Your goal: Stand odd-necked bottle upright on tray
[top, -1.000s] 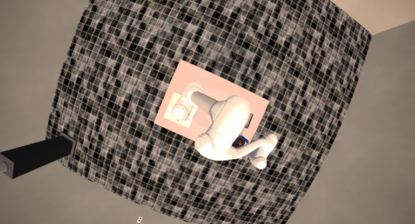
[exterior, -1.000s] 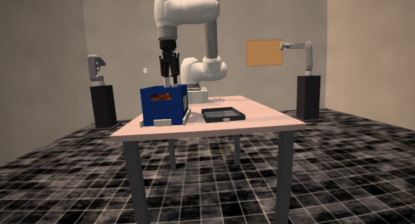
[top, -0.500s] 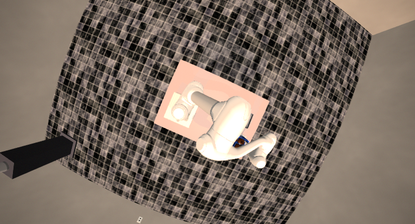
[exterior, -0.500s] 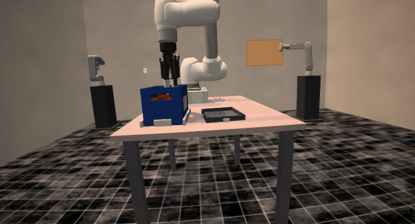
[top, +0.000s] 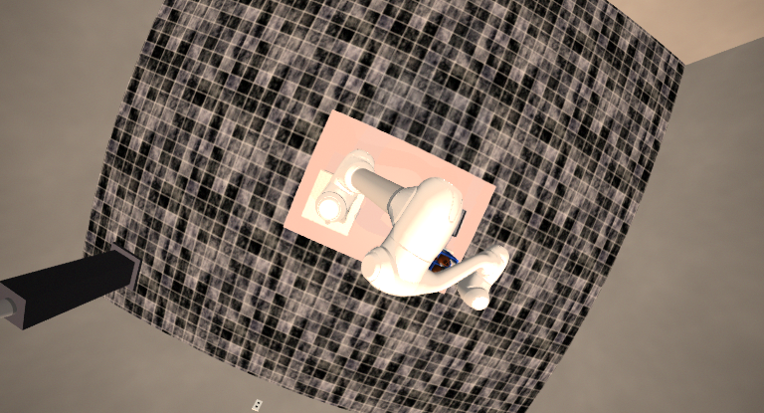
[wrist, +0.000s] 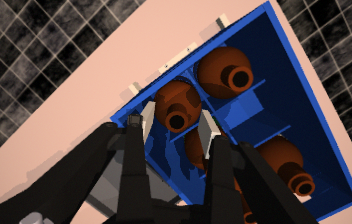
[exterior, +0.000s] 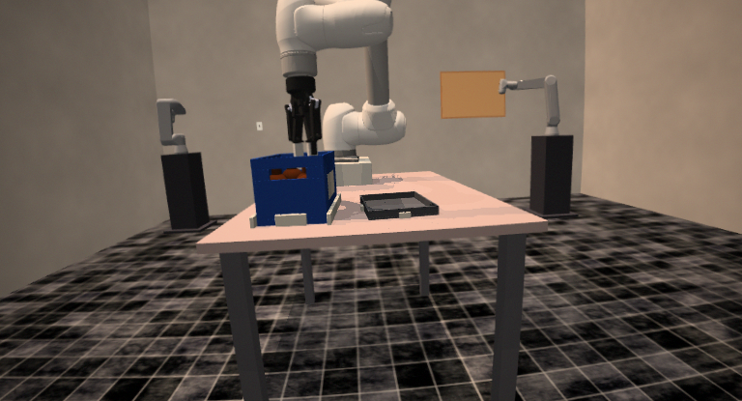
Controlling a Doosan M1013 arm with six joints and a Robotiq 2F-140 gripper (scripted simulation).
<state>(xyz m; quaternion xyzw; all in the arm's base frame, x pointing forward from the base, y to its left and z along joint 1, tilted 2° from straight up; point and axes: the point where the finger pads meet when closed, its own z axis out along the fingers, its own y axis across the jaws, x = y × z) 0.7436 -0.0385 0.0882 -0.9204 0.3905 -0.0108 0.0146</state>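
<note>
Right now my hand is 9 cm past the blue crate, 4 cm to the left of it and 9 cm above it. Also, from my hand: dark tray 9 cm behind, 24 cm to the left, 16 cm below; then bottle 18 cm behind, 9 cm below.
</note>
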